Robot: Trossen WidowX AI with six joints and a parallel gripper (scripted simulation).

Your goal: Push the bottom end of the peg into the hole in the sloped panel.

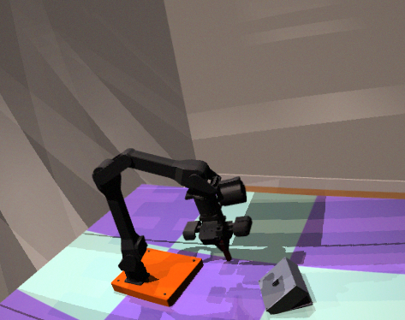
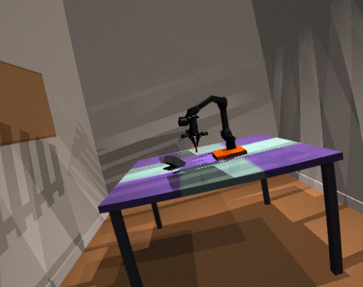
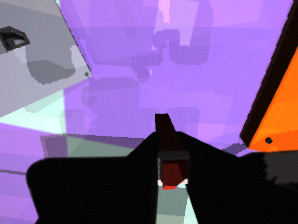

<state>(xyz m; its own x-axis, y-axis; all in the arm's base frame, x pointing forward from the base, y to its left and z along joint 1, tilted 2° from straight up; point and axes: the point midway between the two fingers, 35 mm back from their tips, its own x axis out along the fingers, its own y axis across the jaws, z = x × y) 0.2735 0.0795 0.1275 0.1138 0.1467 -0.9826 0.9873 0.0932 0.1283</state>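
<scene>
My gripper tip is 17 cm short of the sloped panel, 8 cm above it and 5 cm to the left of it. Round my gripper tip: red peg 2 cm above.
</scene>
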